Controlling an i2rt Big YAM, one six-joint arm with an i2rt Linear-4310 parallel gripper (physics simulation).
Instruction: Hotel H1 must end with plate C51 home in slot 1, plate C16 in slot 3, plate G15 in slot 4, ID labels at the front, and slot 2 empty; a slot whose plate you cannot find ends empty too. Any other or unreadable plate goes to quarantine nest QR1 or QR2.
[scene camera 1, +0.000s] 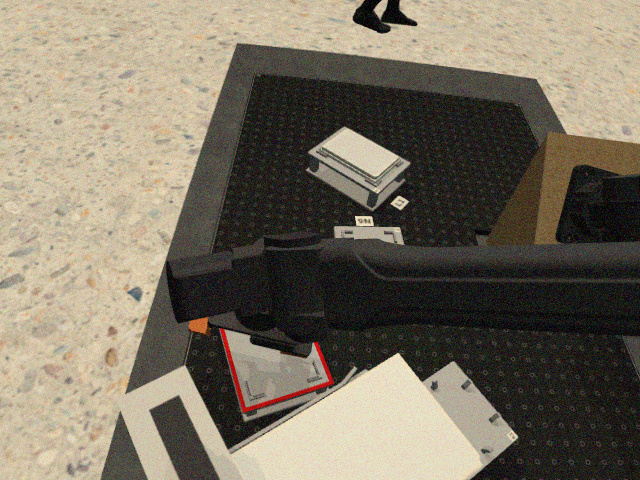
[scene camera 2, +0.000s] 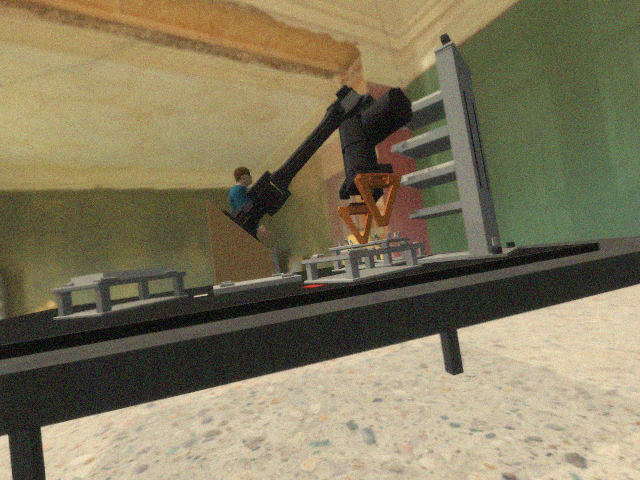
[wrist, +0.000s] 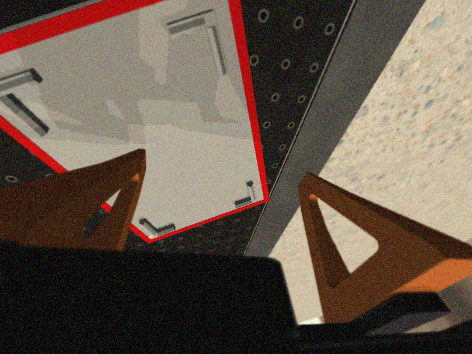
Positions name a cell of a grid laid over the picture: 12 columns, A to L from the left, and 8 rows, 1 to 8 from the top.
Labels:
My gripper shows in scene camera 1 (E6), in scene camera 2 (G4) and in the wrist view (F4).

